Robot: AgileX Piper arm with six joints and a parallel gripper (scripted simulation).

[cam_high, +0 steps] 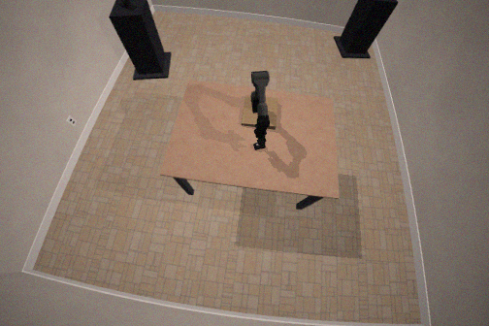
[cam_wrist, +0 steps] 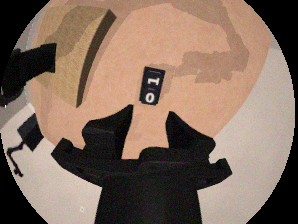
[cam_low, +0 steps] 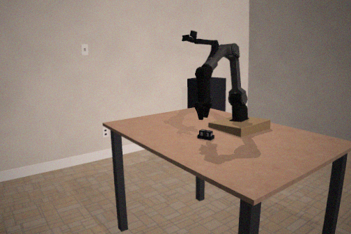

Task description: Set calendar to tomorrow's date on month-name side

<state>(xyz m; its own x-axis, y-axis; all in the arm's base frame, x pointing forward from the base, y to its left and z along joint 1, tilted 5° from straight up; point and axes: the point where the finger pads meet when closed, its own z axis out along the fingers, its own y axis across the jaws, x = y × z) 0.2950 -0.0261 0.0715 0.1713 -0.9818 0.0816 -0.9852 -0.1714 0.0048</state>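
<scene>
Right now my hand is 80 mm above the black calendar cube.
</scene>
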